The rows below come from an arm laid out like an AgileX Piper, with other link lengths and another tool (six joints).
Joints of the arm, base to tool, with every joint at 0 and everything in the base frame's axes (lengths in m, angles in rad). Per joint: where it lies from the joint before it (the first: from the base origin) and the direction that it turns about. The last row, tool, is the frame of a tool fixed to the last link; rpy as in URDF.
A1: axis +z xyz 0 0 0.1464
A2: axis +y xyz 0 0 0
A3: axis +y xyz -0.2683 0 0.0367
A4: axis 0.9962 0 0.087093 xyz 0.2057 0 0.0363
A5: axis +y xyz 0 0 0
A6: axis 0.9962 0 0.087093 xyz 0.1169 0 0.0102
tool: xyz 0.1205 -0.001 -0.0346 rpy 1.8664 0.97 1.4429
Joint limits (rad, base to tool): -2.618..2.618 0..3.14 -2.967..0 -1.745..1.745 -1.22..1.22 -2.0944..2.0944
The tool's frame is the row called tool.
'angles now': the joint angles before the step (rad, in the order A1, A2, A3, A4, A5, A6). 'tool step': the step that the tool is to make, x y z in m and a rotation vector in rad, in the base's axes. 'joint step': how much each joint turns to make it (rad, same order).
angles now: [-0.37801, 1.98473, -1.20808, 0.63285, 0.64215, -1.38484]
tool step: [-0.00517, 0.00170, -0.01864, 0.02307, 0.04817, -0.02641]
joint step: [0.00001, 0.05204, -0.00001, -0.00001, -0.00935, 0.02502]
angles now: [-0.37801, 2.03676, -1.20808, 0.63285, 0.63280, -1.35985]
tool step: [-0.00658, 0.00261, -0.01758, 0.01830, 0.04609, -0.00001]
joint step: [-0.00001, 0.04958, 0.00002, 0.00001, -0.00001, 0.00000]
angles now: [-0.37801, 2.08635, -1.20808, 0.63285, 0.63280, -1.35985]
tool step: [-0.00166, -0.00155, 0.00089, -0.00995, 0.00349, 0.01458]
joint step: [-0.00001, -0.00433, 0.00000, -0.01778, 0.00480, 0.00000]
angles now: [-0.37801, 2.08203, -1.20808, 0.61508, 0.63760, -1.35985]
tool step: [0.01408, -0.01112, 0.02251, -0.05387, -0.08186, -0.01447]
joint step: [0.00000, -0.06164, -0.00002, -0.00454, -0.04195, 0.00002]
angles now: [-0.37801, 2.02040, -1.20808, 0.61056, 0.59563, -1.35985]
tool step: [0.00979, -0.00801, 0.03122, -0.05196, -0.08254, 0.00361]
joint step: [0.00000, -0.08359, -0.00002, -0.01611, -0.01490, 0.00001]
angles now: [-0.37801, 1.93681, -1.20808, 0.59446, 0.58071, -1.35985]
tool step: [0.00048, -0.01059, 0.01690, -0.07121, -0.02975, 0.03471]
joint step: [0.00001, -0.04814, 0.00000, -0.06511, -0.00686, 0.00002]
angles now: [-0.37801, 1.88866, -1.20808, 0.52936, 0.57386, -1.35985]
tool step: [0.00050, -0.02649, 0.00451, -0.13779, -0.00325, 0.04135]
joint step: [0.00001, -0.00666, 0.00001, -0.14786, -0.05832, 0.02268]
